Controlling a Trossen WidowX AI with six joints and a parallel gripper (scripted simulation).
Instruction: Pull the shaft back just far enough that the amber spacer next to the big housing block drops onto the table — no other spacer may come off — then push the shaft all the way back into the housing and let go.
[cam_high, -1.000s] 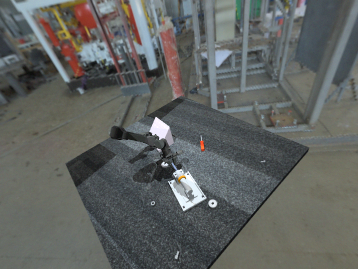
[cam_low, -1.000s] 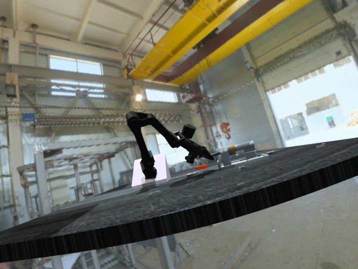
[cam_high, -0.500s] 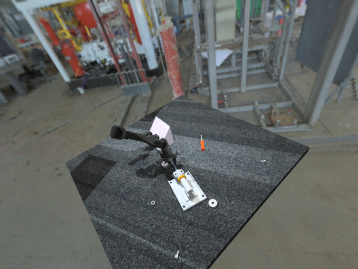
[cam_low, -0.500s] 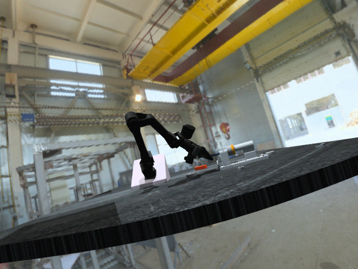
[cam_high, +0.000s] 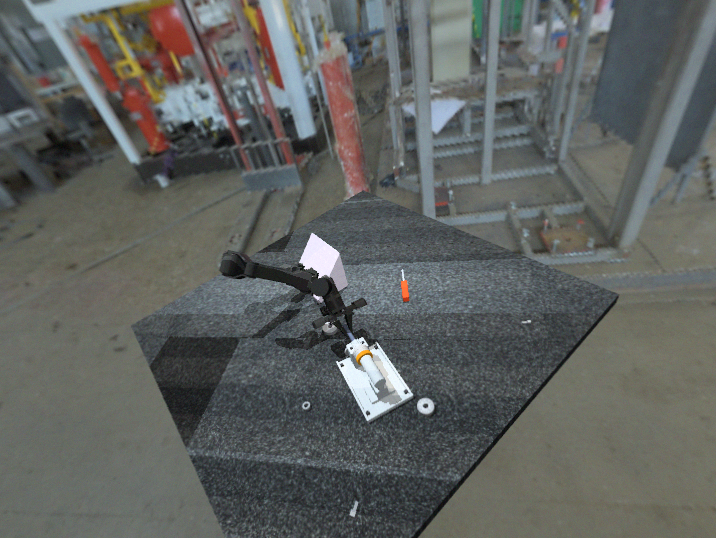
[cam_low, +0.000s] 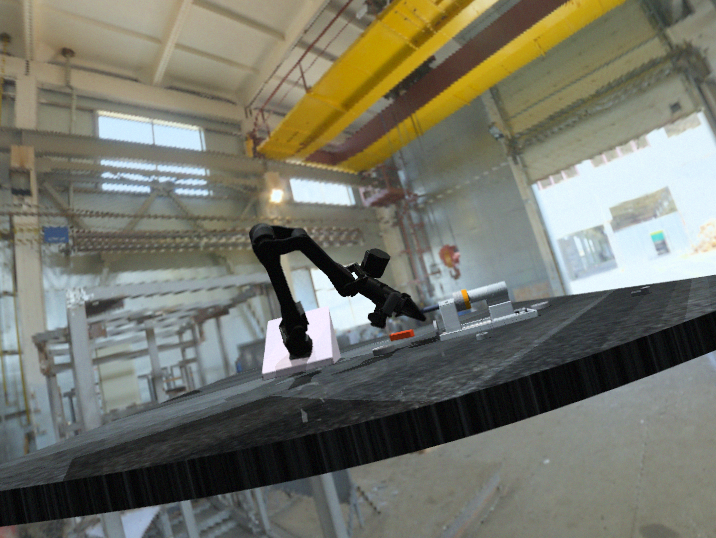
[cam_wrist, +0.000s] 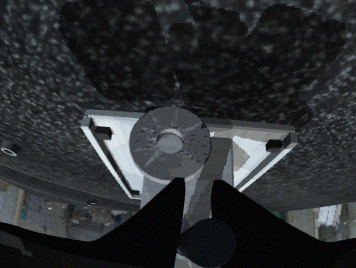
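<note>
Now: the thin dark blue shaft 50 mm ahead of my gripper tip, 20 mm above it and 10 mm to the right of it. The rest, counted from my gripper tip: amber spacer (110 mm ahead, 20 mm above, 10 mm to the right); then white block (150 mm ahead, 20 mm to the right, 10 mm below); then grey round piece (120 mm behind, 50 mm below, 20 mm to the right).
</note>
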